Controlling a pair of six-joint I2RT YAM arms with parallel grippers.
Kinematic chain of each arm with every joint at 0, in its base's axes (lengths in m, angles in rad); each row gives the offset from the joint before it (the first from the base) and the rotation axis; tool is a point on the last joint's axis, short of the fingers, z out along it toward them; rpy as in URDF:
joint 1: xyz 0 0 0.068 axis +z
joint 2: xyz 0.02 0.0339 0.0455 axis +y
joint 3: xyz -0.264 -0.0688 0 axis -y
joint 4: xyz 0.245 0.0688 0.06 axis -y
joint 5: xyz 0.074 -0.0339 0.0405 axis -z
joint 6: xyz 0.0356 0 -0.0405 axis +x
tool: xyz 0 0 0 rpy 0 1.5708 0
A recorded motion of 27 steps. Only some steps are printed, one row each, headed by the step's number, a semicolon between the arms.
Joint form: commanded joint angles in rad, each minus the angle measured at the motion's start. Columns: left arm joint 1, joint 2, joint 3, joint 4, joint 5, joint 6; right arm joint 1, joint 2, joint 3, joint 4, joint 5, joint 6.
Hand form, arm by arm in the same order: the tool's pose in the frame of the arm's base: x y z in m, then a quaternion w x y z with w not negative. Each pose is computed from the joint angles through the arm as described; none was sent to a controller.
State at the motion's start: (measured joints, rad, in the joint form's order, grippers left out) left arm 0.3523 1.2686 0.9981 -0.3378 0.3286 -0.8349; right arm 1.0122 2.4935 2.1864 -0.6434 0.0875 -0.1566
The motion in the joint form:
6: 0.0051 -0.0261 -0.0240 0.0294 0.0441 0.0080; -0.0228 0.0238 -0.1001 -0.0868 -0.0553 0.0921
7: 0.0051 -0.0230 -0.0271 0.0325 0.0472 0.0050; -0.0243 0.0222 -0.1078 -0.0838 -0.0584 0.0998
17: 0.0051 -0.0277 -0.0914 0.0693 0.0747 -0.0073; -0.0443 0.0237 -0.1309 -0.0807 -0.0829 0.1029
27: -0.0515 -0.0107 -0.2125 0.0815 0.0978 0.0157; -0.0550 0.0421 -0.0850 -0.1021 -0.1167 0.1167
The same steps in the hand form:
6: 0.2639 0.0847 0.2978 0.41780 -0.40883 0.76604 -0.26737; 0.2896 0.4385 0.1195 0.18902 -0.48950 0.84782 0.07661
7: 0.2644 0.0848 0.2963 0.41562 -0.40985 0.76608 -0.26909; 0.2897 0.4374 0.1181 0.18675 -0.48605 0.85019 0.07787
17: 0.2611 0.0826 0.2791 0.40005 -0.41257 0.76843 -0.28153; 0.2958 0.4294 0.1108 0.17267 -0.47946 0.85645 0.08241
27: 0.2561 0.0640 0.2358 0.33667 -0.40053 0.80168 -0.28905; 0.3022 0.4309 0.1139 0.16786 -0.47148 0.86009 0.09886

